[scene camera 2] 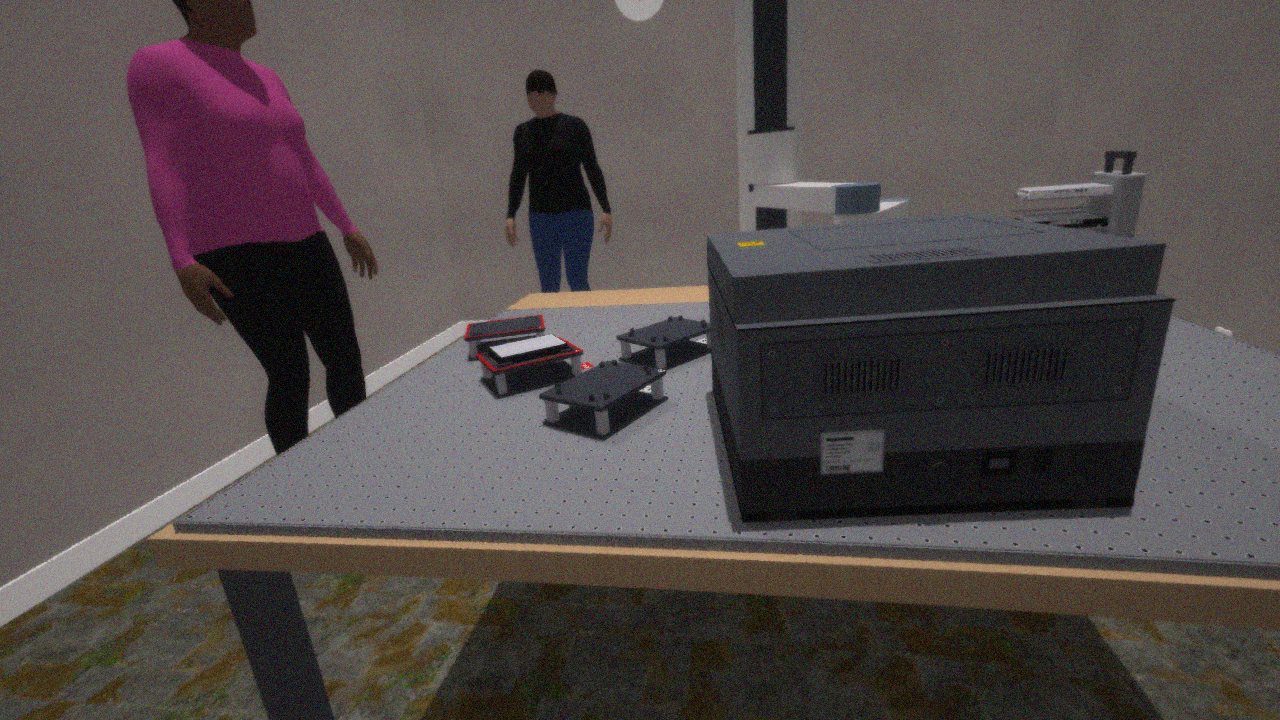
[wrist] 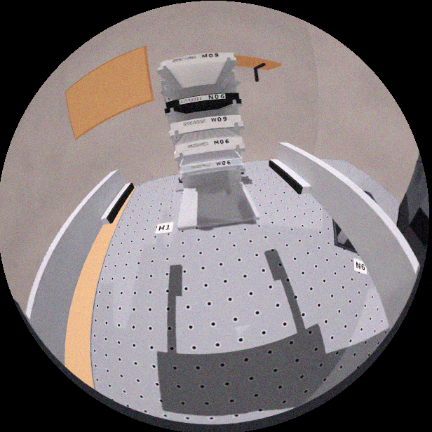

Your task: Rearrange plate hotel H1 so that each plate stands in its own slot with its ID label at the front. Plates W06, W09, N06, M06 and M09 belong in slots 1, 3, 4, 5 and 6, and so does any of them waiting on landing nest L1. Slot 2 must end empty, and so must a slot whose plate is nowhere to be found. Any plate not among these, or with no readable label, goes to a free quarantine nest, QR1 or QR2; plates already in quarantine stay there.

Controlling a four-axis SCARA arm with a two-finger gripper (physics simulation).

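Hotel H1 (wrist: 188, 209) (scene camera 2: 1126, 204) stands ahead of my gripper in the wrist view, its labels facing me. From the top down it holds white M09 (wrist: 197, 70), black N06 (wrist: 204, 105), white W09 (wrist: 206, 125), white M06 (wrist: 210, 147) and clear W06 (wrist: 212, 164). A wider gap shows between M09 and N06. My gripper (wrist: 196, 160) is open and empty, its fingers apart at left and right, short of the hotel. In scene camera 2, a white-topped plate (scene camera 2: 528, 346) lies on the nearer red-edged nest (scene camera 2: 501, 364); its label is unreadable.
The other red-edged nest (scene camera 2: 503, 327) stands behind, near two dark nests (scene camera 2: 604, 383) (scene camera 2: 664, 332). A large dark instrument (scene camera 2: 939, 376) blocks part of the table. Beside the right finger are the N6 label (wrist: 360, 265) and a partly hidden dark nest. The arm's column (scene camera 2: 770, 161) stands at the back.
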